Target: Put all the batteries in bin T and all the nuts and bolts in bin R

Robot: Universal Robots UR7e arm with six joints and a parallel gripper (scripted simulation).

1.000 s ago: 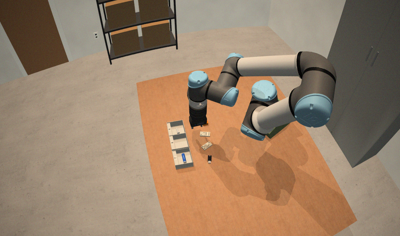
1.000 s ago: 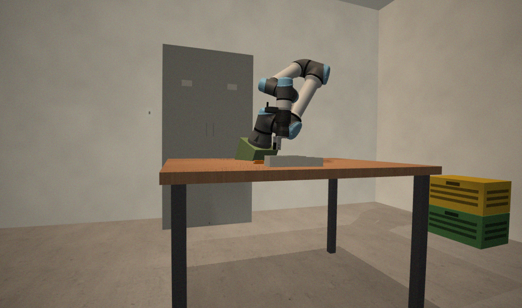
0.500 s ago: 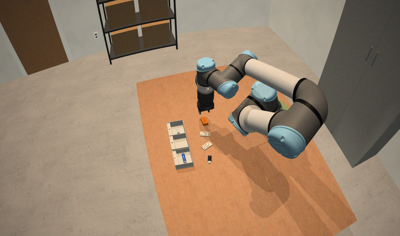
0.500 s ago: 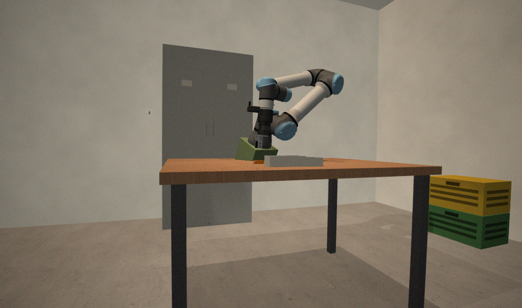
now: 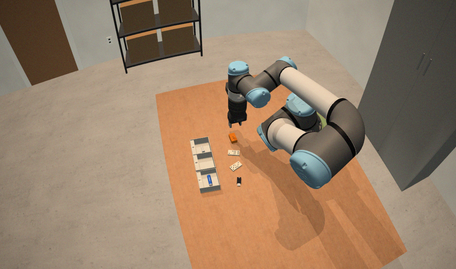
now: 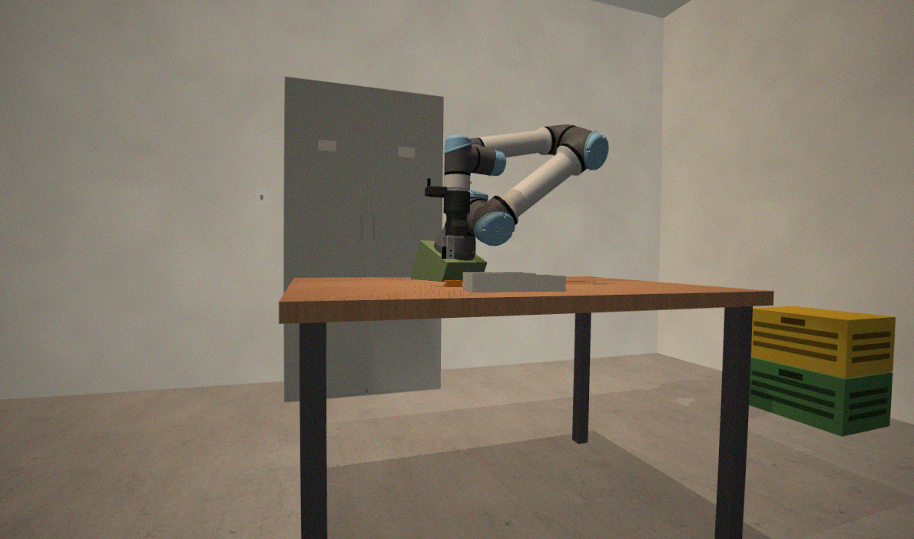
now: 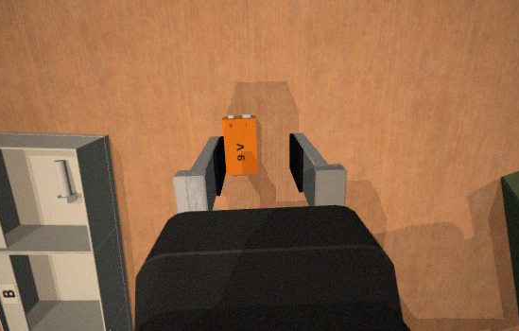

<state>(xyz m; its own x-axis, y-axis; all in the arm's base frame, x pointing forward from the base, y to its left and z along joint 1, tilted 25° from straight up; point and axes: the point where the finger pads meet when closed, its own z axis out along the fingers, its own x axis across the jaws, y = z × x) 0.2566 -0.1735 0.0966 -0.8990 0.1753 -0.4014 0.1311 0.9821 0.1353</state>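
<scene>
Right now the orange 9 V battery is 9 cm below my hand and 1 cm ahead of it. From my hand the other things lie so: black USB stick: 23 cm to the left, 9 cm below, 9 cm ahead; grey bolt: 17 cm ahead, 8 cm below, 2 cm to the left; grey bin row: 19 cm ahead, 10 cm to the left, 7 cm below.
</scene>
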